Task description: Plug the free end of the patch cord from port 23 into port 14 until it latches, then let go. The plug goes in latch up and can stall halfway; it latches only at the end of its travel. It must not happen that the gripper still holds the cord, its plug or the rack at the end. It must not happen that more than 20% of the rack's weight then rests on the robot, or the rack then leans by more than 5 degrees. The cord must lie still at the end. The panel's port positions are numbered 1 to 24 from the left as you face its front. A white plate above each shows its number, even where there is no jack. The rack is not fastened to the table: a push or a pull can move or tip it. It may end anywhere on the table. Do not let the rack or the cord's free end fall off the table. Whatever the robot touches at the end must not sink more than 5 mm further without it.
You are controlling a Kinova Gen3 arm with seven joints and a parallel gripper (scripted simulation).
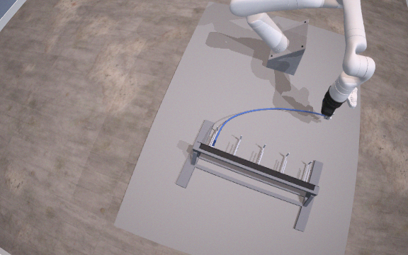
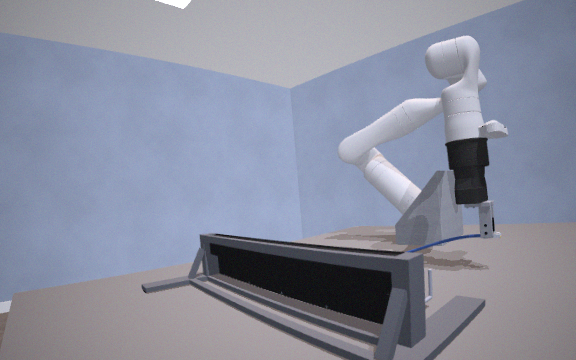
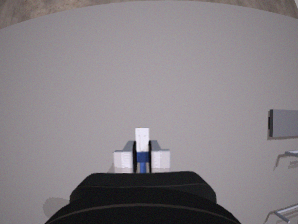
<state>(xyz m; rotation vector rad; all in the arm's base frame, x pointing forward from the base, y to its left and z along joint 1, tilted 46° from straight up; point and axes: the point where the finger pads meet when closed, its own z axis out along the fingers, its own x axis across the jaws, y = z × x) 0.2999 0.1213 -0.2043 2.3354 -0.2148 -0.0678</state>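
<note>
The plug is 1 cm to the left of my hand and 1 cm below it.
</note>
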